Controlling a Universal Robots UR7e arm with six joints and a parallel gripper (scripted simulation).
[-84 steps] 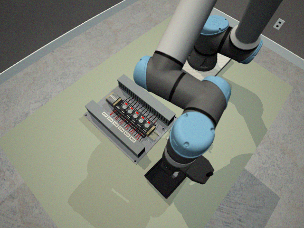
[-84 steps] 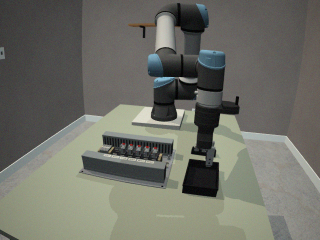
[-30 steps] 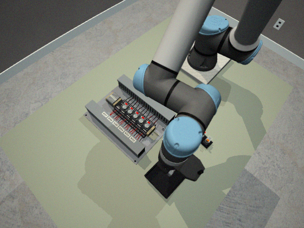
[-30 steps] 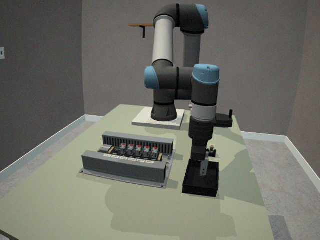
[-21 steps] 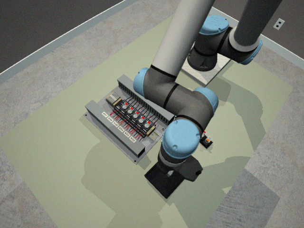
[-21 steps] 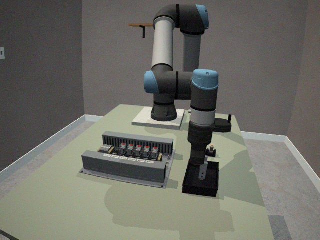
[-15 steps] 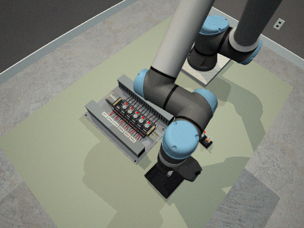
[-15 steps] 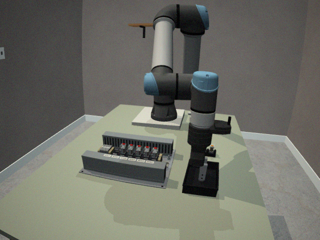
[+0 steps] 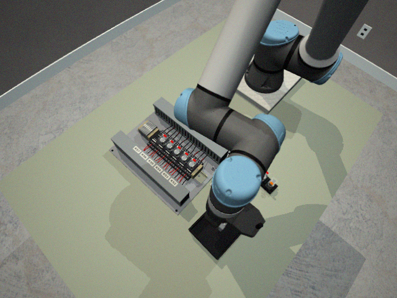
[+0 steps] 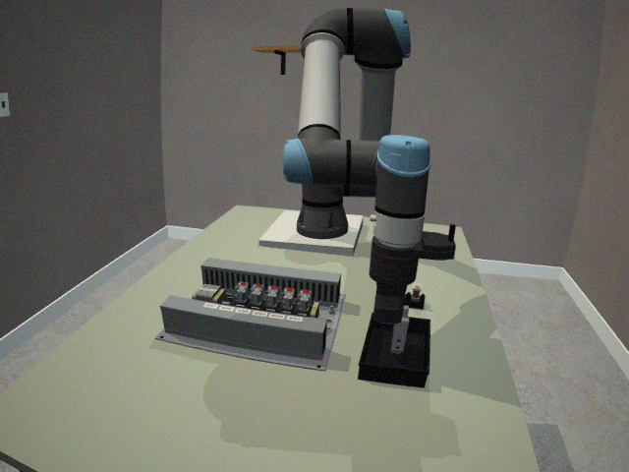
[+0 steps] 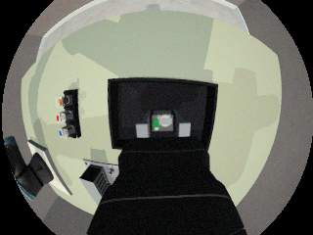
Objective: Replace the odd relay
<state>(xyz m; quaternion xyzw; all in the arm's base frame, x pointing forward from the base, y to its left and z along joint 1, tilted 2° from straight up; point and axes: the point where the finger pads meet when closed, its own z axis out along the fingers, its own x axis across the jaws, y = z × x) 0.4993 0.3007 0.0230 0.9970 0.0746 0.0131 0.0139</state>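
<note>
The black tray lies 3 cm below my hand. From my hand the other things lie so: green-button relay 1 cm below; then orange-button relay 20 cm behind, 1 cm to the left, 1 cm below; then black spare holder 19 cm behind, 3 cm below, 2 cm to the right.
</note>
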